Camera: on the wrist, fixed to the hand. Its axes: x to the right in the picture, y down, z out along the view.
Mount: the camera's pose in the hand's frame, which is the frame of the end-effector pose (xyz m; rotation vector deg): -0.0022 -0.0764 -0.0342 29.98 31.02 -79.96
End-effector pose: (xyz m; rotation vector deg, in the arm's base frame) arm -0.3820 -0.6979 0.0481 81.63 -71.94 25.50
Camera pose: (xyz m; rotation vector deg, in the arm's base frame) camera -0.3047 -0.6819 0.0201 117.02 25.77 7.37
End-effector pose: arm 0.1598 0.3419 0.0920 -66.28 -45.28 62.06
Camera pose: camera 0.2095 0.3261 0.1575 -12.23 -34.37 -12.41
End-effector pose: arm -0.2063 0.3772 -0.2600 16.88 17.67 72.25
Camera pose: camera -0.1528 0.3555 -0.3206 5.89 62.10 -10.01
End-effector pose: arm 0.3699 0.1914 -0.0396 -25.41 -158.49 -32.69
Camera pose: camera 0.3523 0.1096 -0.0358 89.81 -122.17 -6.12
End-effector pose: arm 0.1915 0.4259 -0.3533 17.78 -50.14 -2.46
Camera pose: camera 0.2229 0.3619 -0.3972 75.16 1.31 -56.48
